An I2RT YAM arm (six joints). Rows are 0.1 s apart.
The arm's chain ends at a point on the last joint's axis. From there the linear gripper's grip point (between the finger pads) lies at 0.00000 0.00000 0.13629 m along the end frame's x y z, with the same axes.
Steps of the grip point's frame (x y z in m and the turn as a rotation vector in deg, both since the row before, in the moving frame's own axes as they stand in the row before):
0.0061 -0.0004 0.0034 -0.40 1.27 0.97
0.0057 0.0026 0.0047 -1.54 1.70 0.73
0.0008 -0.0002 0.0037 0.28 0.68 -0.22
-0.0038 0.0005 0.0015 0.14 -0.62 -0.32
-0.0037 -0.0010 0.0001 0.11 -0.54 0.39
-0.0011 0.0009 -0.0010 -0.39 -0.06 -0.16
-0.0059 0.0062 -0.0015 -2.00 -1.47 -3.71
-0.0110 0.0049 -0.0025 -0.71 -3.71 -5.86
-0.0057 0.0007 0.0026 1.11 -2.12 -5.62
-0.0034 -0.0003 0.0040 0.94 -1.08 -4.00
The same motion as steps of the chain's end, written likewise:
0.0031 -0.0014 0.0034 -0.40 1.27 0.97
0.0017 -0.0011 0.0048 -1.54 1.70 0.73
-0.0008 0.0005 0.0037 0.28 0.68 -0.22
-0.0023 0.0008 0.0015 0.14 -0.62 -0.32
-0.0024 -0.0007 0.0001 0.11 -0.54 0.39
-0.0010 0.0000 -0.0010 -0.39 -0.06 -0.16
-0.0026 0.0013 -0.0014 -2.00 -1.47 -3.71
-0.0023 0.0028 -0.0022 -0.71 -3.71 -5.86
-0.0005 0.0031 0.0027 1.11 -2.12 -5.62
-0.0008 0.0018 0.0040 0.94 -1.08 -4.00

